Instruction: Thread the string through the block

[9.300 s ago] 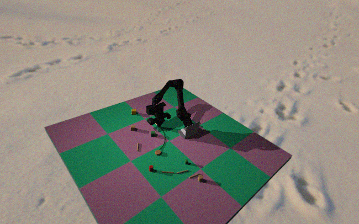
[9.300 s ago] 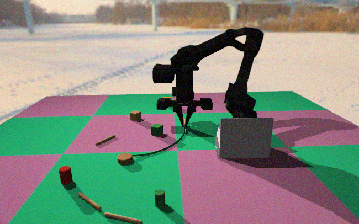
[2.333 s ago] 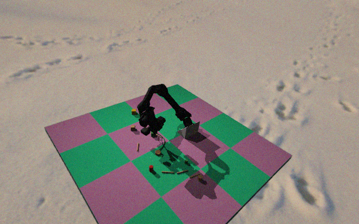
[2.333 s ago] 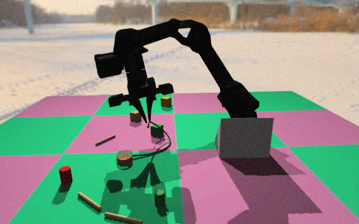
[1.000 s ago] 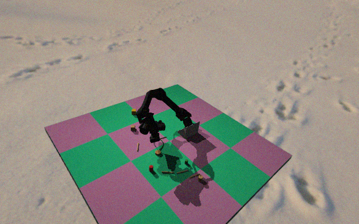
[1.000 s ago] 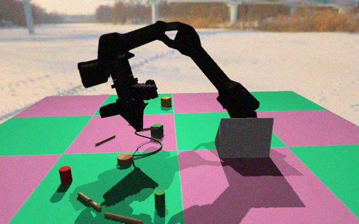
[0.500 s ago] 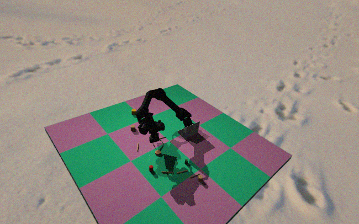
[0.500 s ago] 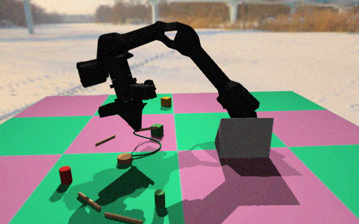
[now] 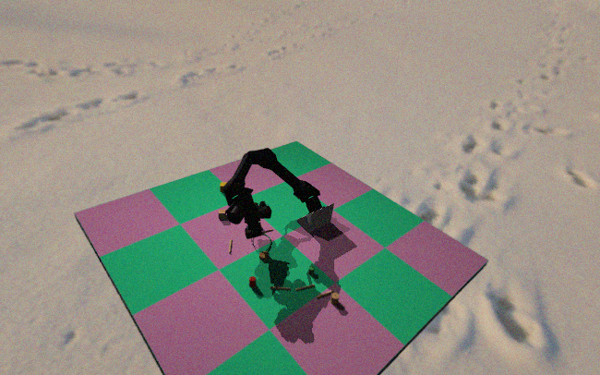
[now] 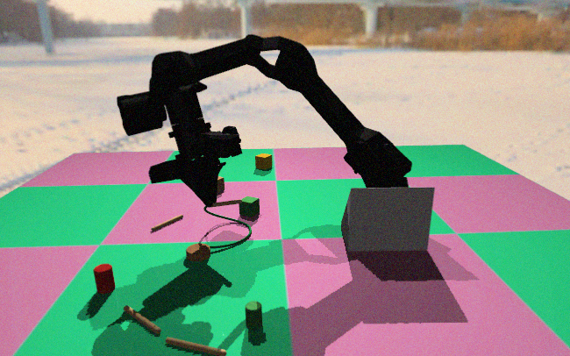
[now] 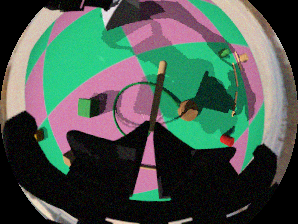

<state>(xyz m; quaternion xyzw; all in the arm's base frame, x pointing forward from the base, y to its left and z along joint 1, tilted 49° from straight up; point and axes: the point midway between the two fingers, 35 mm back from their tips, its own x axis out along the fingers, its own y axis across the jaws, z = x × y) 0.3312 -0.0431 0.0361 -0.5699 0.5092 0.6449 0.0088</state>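
Now: gripper tip 24 cm to the left of the tan wooden block and 4 cm above it. From my gripper tip the other things lie so: green block 9 cm to the right, 7 cm behind, 4 cm below; then thin wooden stick 1 cm to the left, 1 cm behind, 1 cm above; then round wooden button 7 cm to the left, 5 cm below, 2 cm ahead.
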